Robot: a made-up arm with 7 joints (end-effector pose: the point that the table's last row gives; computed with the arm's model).
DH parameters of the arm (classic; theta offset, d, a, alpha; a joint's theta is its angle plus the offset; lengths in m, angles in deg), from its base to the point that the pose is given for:
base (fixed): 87.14 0 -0.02 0
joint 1: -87.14 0.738 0.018 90
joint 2: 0 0.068 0.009 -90
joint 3: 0 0.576 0.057 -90
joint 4: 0 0.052 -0.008 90
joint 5: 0 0.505 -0.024 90
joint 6: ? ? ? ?
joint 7: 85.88 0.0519 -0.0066 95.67
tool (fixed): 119.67 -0.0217 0 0
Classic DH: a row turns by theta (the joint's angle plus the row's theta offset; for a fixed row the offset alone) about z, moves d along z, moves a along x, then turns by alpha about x.
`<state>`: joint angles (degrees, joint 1 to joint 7).
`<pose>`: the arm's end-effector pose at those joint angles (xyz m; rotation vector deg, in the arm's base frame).
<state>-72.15 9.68 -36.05 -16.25 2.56 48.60 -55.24</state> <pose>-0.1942 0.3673 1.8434 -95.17 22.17 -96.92</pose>
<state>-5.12 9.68 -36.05 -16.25 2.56 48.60 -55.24</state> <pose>-0.4330 -0.0467 1.8434 -80.32 -29.88 -45.04</pose>
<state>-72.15 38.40 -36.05 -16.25 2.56 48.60 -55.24</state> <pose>-0.3402 0.8207 1.4932 -105.18 -5.90 -114.84</pose>
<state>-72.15 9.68 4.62 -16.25 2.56 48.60 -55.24</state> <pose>-0.3392 0.2568 1.8538 -95.05 -9.75 -62.37</pose>
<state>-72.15 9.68 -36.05 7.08 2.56 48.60 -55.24</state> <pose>-0.2779 0.1371 1.9365 -72.73 32.94 -89.62</pose>
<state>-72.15 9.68 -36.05 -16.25 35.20 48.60 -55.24</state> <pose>-0.2478 0.2656 1.8923 -100.98 4.01 -63.75</pose>
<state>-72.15 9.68 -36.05 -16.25 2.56 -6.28 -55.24</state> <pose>-0.2332 0.2445 1.9031 -43.94 46.32 -75.76</pose>
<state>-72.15 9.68 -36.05 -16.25 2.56 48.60 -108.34</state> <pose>-0.1968 0.3867 1.8483 -97.44 85.53 -112.98</pose>
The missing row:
joint 6: 90 0.185 0.161 90
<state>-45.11 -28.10 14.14 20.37 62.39 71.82 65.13</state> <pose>0.5101 -0.7377 1.5542 98.79 -69.83 36.86</pose>
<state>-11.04 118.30 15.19 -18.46 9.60 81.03 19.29</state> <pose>-0.8814 -0.1271 0.0504 55.61 114.14 -38.63</pose>
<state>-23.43 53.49 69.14 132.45 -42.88 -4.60 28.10</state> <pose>0.2125 0.3806 1.1165 -55.26 56.04 -34.92</pose>
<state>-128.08 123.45 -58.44 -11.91 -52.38 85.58 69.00</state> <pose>0.7088 0.5019 0.0828 110.10 31.57 -5.97</pose>
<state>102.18 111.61 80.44 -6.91 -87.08 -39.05 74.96</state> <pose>0.4742 -1.0103 0.3652 -123.87 12.93 -116.30</pose>
